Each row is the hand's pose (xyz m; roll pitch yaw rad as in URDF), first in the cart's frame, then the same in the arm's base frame.
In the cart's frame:
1: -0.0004 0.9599 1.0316 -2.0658 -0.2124 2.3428
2: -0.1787 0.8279 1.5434 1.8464 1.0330 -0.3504
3: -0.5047 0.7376 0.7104 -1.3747 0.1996 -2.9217
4: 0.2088 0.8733 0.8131 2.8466 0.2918 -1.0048
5: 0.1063 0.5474 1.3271 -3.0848 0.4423 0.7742
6: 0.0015 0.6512 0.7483 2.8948 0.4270 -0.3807
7: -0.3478 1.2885 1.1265 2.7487 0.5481 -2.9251
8: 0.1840 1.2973 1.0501 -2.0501 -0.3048 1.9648
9: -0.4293 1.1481 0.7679 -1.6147 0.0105 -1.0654
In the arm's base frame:
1: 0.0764 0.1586 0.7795 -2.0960 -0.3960 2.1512
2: -0.0861 -0.0215 1.2818 2.1195 1.1737 -0.3064
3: -0.4855 0.0938 0.4846 -1.5470 0.1245 3.1329
4: 0.2463 0.0720 0.5292 2.8352 0.4774 -1.2098
5: 0.1182 -0.3105 0.9964 -2.8846 0.4062 0.6561
6: -0.0064 -0.0925 0.4545 3.0143 0.5808 -0.5235
7: -0.1881 0.5265 0.9595 2.5573 0.4668 3.0641
8: 0.3269 0.4468 0.8286 -2.0031 -0.4856 1.7459
9: -0.3234 0.4667 0.5947 -1.6364 0.1951 -1.2683

